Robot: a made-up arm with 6 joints.
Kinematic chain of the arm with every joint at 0, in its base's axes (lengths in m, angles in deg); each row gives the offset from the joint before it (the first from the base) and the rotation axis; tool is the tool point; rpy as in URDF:
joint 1: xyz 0 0 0.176 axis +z
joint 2: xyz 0 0 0 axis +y
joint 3: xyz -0.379 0 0.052 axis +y
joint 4: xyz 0.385 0 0.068 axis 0.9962 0 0.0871
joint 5: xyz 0 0 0 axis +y
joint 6: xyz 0.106 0 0.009 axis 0.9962 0 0.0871
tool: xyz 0 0 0 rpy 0 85 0
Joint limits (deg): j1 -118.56..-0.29 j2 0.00..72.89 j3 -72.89..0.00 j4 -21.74..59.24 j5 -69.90..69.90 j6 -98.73..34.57
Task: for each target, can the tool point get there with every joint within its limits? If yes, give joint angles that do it. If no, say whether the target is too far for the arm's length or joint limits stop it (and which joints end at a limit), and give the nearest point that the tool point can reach.
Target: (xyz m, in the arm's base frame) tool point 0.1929 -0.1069 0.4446
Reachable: yes | joints -29.75 38.40 -33.94 3.66 25.75 3.85
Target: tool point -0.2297 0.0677 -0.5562
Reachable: no: joint limits stop it (at a limit: joint 1, joint 2, joint 3, joint 4) | nearest point -0.0673 -0.0812 0.1020 | short by 0.694 m
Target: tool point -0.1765 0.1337 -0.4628
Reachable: no: joint limits stop it (at a limit: joint 1, joint 2, joint 3, joint 4) | nearest point -0.0650 -0.0685 0.1051 | short by 0.613 m
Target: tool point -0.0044 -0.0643 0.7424
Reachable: yes | joints -93.00 29.78 -59.74 2.12 -15.47 16.36
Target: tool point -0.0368 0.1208 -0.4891
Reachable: no: joint limits stop it (at a limit: joint 1, joint 2, joint 3) | nearest point 0.0939 0.0173 0.1032 | short by 0.615 m
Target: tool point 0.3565 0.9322 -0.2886
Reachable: no: too far | nearest point 0.1361 0.0756 0.1513 | short by 0.988 m
